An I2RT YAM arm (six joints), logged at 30 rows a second.
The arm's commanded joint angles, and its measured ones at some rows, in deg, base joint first. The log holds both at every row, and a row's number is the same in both.
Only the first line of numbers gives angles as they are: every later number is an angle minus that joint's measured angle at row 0.
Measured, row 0:
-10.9, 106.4, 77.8, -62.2, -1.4, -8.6
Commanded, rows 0 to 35:
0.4, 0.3, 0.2, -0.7, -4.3, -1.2
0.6, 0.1, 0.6, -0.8, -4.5, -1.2
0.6, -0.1, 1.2, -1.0, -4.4, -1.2
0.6, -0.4, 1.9, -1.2, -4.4, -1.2
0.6, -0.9, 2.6, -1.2, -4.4, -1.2
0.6, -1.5, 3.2, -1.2, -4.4, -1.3
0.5, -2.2, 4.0, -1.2, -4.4, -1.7
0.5, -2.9, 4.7, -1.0, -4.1, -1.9
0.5, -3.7, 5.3, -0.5, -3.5, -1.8
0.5, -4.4, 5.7, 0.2, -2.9, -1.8
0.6, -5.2, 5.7, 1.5, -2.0, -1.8
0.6, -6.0, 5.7, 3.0, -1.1, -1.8
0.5, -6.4, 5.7, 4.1, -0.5, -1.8
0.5, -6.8, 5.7, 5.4, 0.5, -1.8
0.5, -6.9, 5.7, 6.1, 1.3, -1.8
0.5, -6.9, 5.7, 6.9, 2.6, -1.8
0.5, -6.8, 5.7, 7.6, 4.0, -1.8
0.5, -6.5, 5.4, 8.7, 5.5, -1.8
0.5, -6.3, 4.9, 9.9, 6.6, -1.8
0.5, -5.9, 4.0, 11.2, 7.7, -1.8
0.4, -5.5, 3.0, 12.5, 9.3, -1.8
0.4, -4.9, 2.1, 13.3, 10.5, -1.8
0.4, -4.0, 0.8, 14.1, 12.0, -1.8
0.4, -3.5, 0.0, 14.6, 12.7, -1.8
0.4, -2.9, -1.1, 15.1, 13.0, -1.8
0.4, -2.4, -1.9, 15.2, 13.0, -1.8
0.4, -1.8, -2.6, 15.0, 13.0, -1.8
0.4, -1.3, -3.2, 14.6, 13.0, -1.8
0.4, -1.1, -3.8, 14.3, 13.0, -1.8
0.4, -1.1, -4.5, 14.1, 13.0, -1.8
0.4, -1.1, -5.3, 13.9, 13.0, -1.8
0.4, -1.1, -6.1, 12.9, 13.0, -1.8
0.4, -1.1, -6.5, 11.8, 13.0, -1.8
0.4, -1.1, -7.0, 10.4, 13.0, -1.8
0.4, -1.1, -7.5, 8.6, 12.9, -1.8
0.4, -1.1, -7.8, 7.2, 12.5, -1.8
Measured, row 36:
0.3, -0.9, -6.7, 9.4, 12.2, -1.9
